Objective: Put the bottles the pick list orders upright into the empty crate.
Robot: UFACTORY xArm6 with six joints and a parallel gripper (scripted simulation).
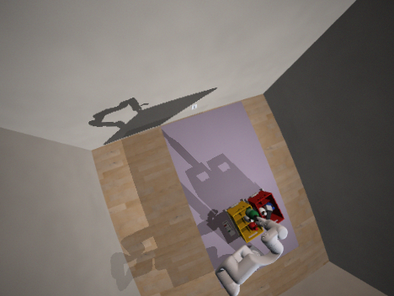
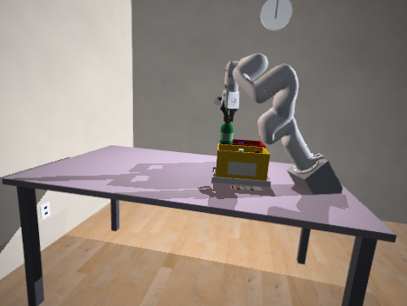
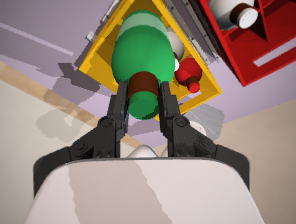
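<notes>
The green-label bottle lies 7 cm below my hand. From my hand the other things lie so: red crate: 3 cm behind, 21 cm to the right, 25 cm below; then white bottle: 8 cm behind, 3 cm to the right, 25 cm below; then yellow crate: 10 cm behind, 1 cm to the left, 25 cm below.
</notes>
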